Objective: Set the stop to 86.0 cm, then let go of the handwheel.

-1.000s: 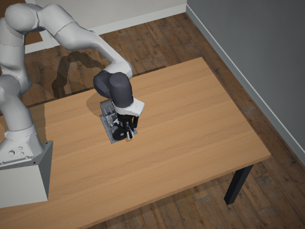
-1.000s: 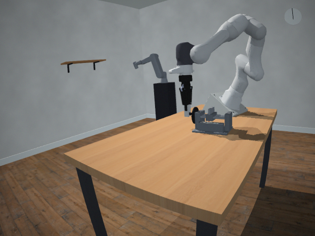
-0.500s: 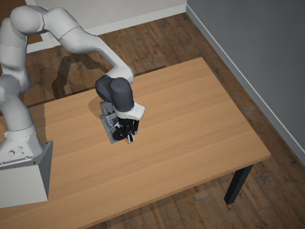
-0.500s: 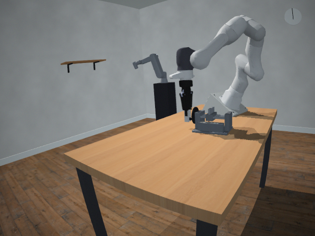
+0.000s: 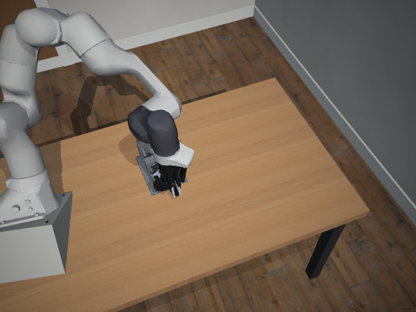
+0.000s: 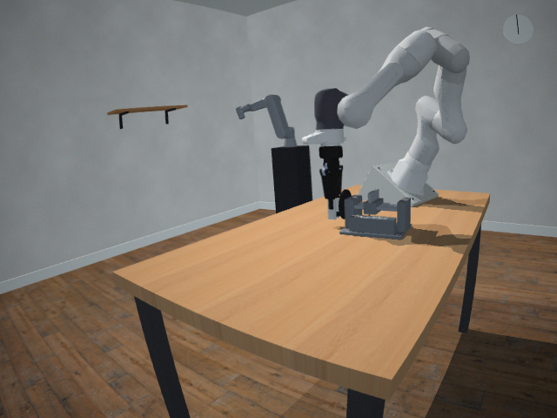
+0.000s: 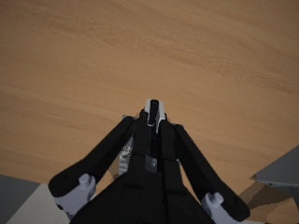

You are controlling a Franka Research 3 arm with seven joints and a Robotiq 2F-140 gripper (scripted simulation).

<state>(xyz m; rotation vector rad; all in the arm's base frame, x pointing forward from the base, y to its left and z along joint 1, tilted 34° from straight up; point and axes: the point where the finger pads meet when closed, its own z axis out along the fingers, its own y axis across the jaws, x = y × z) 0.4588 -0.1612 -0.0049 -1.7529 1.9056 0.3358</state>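
My hand is 1 cm past the sliding stop block, 13 cm to the right of it and 3 cm below it. Round my hand: black handwheel (2 cm to the left, 1 cm below).
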